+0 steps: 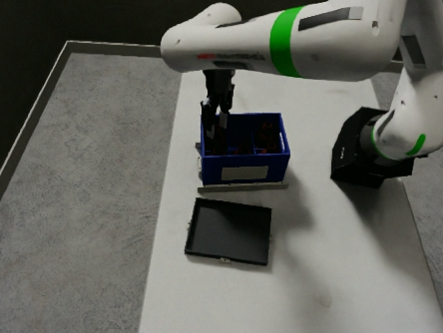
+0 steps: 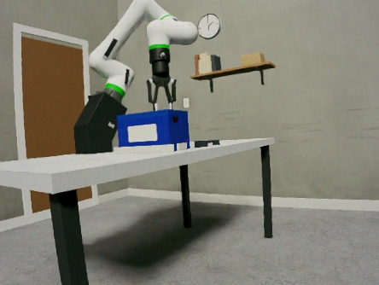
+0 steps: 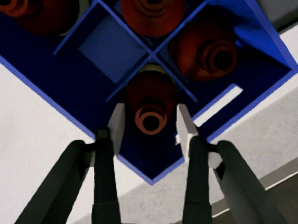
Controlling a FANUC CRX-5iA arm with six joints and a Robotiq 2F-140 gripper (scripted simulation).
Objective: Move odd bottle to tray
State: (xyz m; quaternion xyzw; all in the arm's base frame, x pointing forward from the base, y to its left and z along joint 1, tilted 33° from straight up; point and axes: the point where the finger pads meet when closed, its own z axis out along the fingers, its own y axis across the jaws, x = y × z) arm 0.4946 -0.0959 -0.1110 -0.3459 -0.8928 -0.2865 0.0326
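Right now my hand is 90 mm past the crate, 90 mm above it and 40 mm to the right of it. Round my hand: dark tray: 300 mm to the left, 160 mm below, 50 mm behind.
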